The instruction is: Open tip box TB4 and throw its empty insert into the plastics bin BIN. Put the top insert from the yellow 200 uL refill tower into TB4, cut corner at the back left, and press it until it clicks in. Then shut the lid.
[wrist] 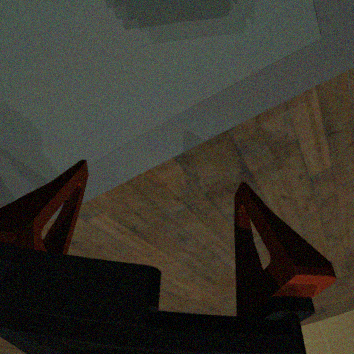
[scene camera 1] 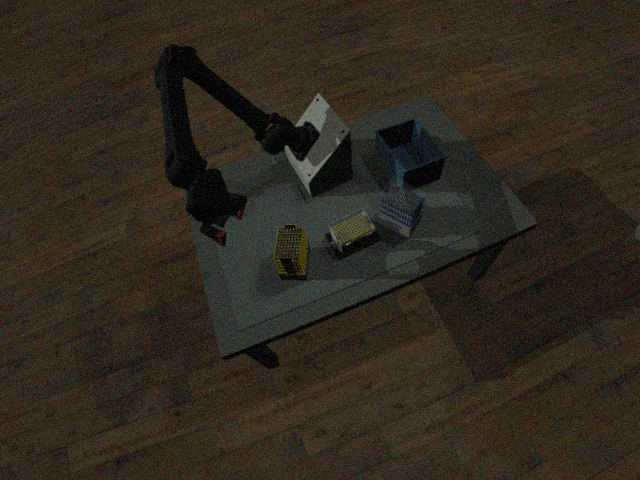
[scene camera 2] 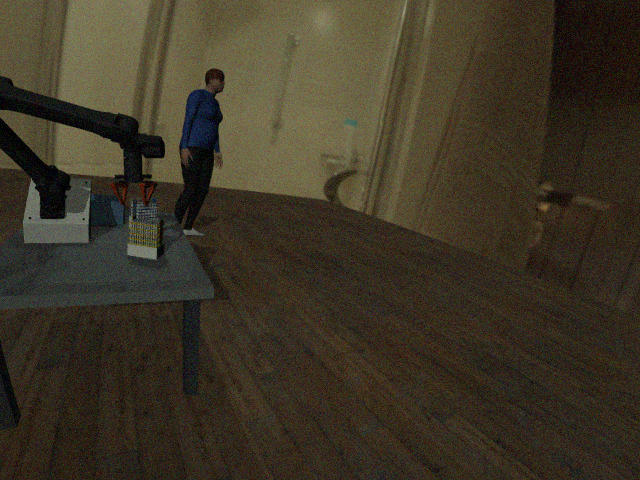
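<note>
My gripper is open and empty, pointing down above the table's left end, left of the yellow tower in scene camera 1. The yellow refill tower stands upright at the front left of the table. A low tip box with a yellow hole grid inside a pale frame sits right of it, probably TB4; no label is readable, and its lid state is unclear. The blue bin stands at the back right. Neither the tower nor the box shows in the wrist view.
A blue-and-white refill tower stands between the low box and the bin. My arm rises from a white, slanted mount behind the box. The table's edge passes below my fingers. A person stands beyond the table.
</note>
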